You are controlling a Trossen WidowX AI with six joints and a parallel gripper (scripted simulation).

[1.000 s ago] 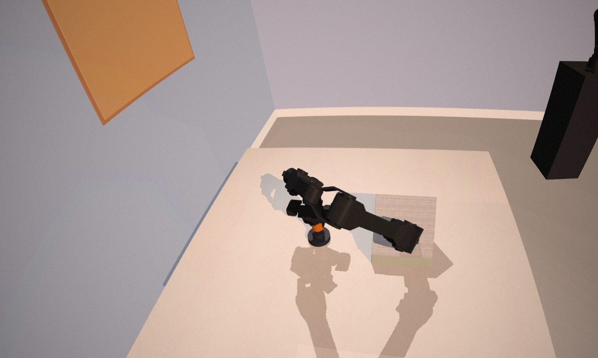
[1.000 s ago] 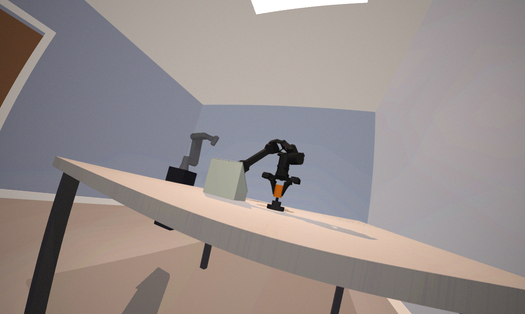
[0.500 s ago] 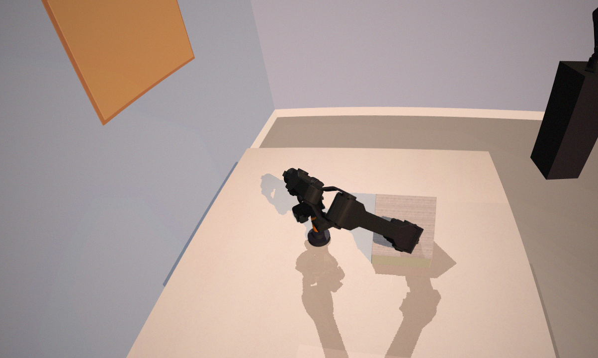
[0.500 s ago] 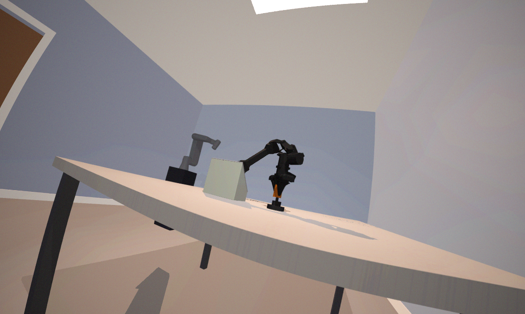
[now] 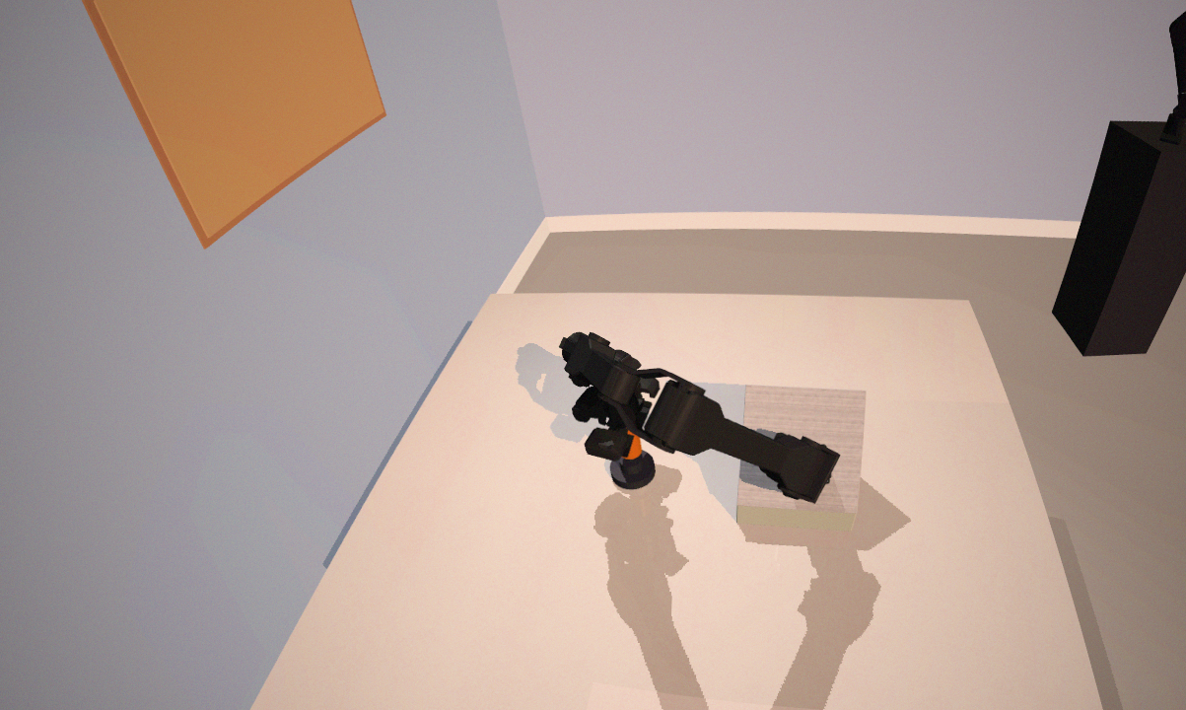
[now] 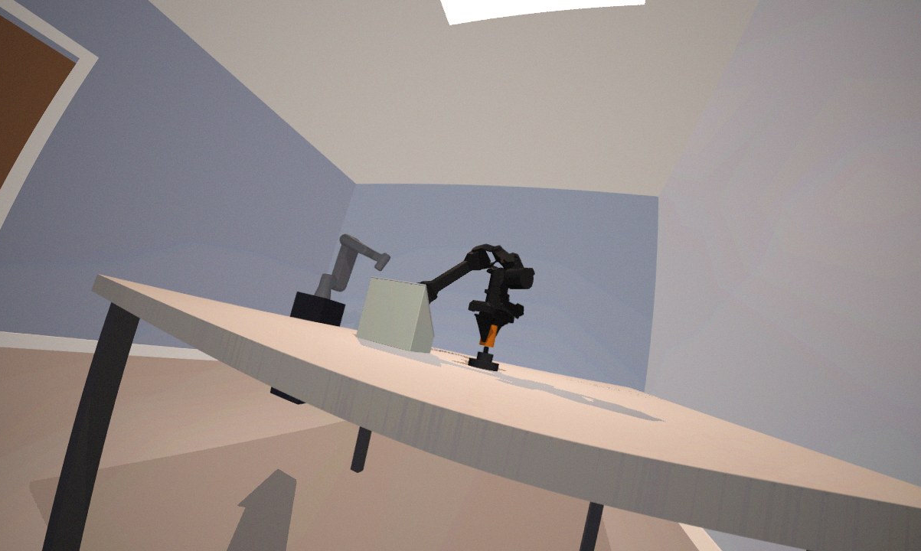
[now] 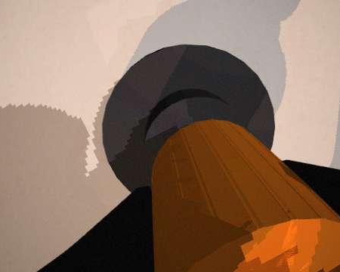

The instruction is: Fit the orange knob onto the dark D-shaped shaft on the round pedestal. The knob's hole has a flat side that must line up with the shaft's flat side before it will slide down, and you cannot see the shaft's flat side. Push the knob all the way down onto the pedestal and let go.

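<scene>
Now: the pedestal 4 cm below my gripper tip. Round my gripper tip: orange knob (2 cm above).
</scene>
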